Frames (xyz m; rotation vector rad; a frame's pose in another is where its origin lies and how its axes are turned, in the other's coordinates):
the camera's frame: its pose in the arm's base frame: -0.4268 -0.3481 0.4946 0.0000 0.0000 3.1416
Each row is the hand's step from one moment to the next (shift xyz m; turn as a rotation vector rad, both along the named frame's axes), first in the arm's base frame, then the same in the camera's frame.
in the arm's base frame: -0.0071 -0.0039 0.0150 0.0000 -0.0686 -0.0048
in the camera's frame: 0.0071 0.0039 0.0150 0.0000 0.0686 -0.0048
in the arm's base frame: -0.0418 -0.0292 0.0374 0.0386 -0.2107 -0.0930
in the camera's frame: 0.0418 0.0292 0.0374 -0.0386 0.2107 -0.0930
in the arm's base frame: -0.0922 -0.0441 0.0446 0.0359 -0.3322 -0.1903
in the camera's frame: 0.0922 0.0441 0.0446 -0.0359 0.3322 -0.1903
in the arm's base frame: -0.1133 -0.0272 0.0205 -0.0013 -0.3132 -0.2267
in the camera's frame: 0.1133 0.0272 0.0205 0.0013 0.3132 -0.2267
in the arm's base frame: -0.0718 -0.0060 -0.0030 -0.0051 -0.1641 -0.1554
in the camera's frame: 0.0718 0.0060 -0.0030 0.0051 0.1641 -0.1554
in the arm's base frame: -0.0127 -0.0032 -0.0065 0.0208 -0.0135 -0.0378
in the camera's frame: 0.0127 0.0032 -0.0065 -0.0208 0.0135 -0.0378
